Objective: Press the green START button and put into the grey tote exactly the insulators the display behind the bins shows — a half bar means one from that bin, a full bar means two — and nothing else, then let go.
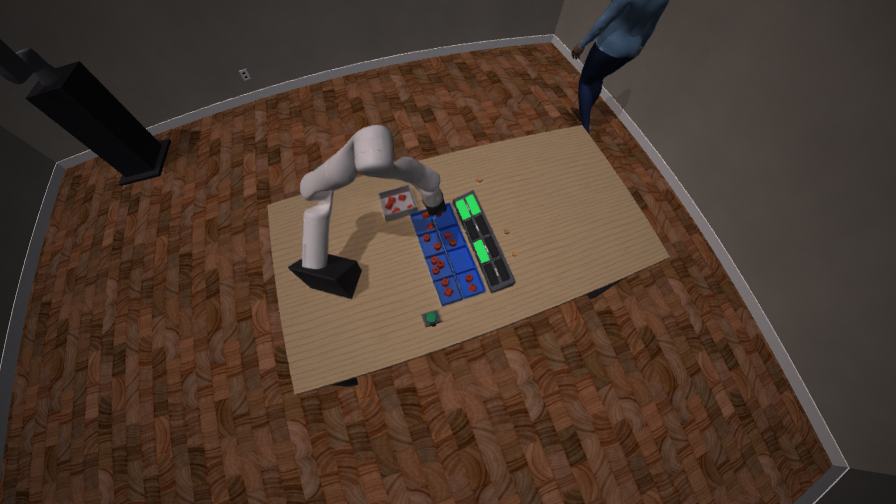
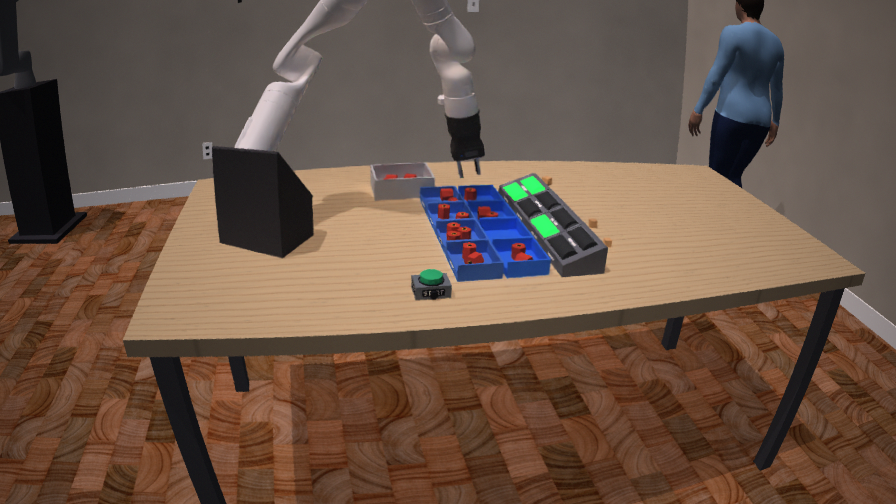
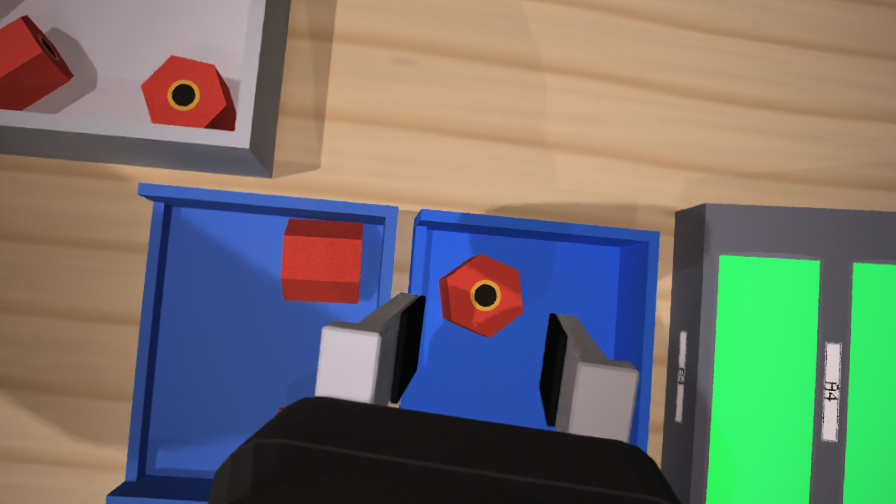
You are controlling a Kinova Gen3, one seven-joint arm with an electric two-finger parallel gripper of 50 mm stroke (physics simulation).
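My gripper is open and empty, hovering above the far right blue bin. One upright red hexagonal insulator stands in that bin, just beyond my fingertips. The neighbouring bin holds a red insulator lying on its side. The grey tote holds several red insulators, one upright. The display shows a full green bar at the far end and a half bar further along. The green START button sits near the table's front. My gripper hangs above the bins.
The blue bin rack holds red insulators in most compartments. The arm's black base stands at the table's left. A person in blue stands beyond the table's far right corner. A few small tan pieces lie behind the display.
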